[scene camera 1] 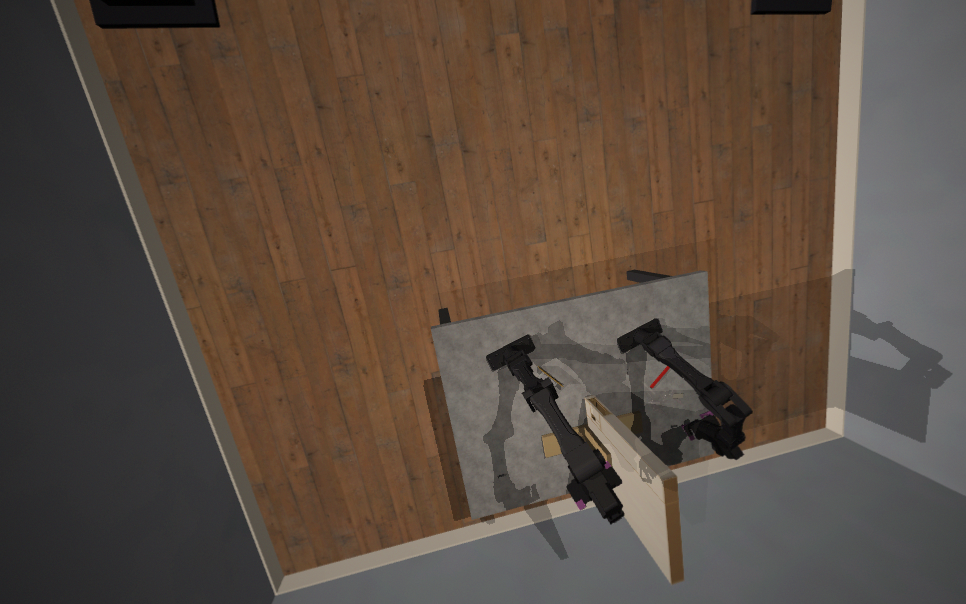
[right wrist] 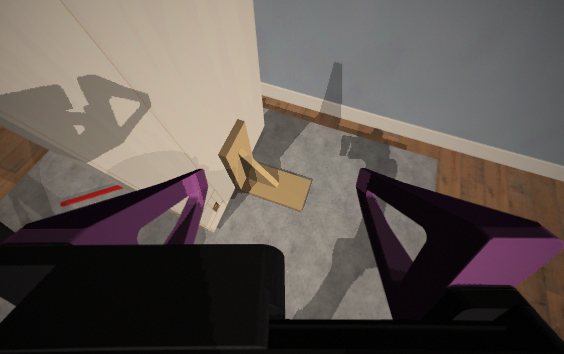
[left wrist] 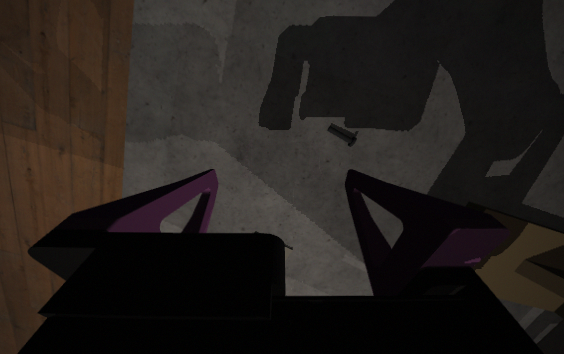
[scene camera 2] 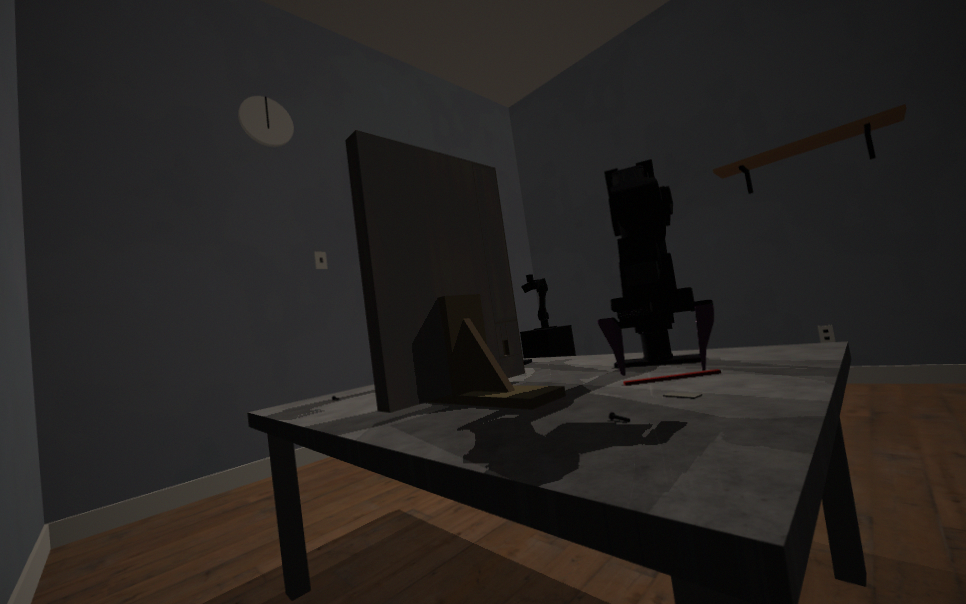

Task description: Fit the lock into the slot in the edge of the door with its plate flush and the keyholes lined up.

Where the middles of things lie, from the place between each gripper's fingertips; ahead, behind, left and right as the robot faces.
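Scene:
Wooden bracket [scene camera 2: 477, 379]: from my right hand, 22 cm to the left, 15 cm ahead, 39 cm below. My right gripper: 21 cm above the door [scene camera 2: 428, 225], 15 cm short of it, 22 cm to the right of it.
Door: from my left hand, 22 cm above, 44 cm to the right, 1 cm ahead. My left hand: 4 cm below the wooden bracket, 44 cm to the left of it, 1 cm short of it.

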